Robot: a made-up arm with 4 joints.
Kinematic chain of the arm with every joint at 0, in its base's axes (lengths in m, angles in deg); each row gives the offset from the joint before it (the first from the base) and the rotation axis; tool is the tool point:
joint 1: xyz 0 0 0.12 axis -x
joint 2: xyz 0 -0.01 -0.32 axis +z
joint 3: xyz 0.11 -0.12 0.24 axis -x
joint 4: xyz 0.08 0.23 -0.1 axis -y
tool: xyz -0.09 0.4 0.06
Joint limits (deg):
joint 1: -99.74..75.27
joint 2: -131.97..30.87
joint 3: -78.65..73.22
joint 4: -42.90..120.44
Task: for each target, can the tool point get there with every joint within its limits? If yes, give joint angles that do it. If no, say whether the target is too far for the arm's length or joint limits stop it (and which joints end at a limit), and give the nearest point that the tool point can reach.
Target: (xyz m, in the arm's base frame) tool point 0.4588 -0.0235 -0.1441
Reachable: yes | joints -70.84 -108.95 -8.18 20.28
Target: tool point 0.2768 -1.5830 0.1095
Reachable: no: too far | nearest point 0.1309 -0.7692 0.1149 | short by 0.827 m
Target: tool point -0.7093 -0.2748 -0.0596
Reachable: no: joint limits stop it (at a limit: joint 1, joint 2) | nearest point -0.1723 -0.1942 -0.3836 | short by 0.632 m
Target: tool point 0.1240 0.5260 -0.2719
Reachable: yes | joints -40.65 -13.60 55.01 21.14
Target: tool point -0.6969 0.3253 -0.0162
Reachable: no: joint limits stop it (at a limit: joint 2) | nearest point -0.1951 0.4406 -0.0645 | short by 0.517 m
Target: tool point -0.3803 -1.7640 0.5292
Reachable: no: too far | nearest point -0.0952 -0.7744 0.1426 | short by 1.100 m
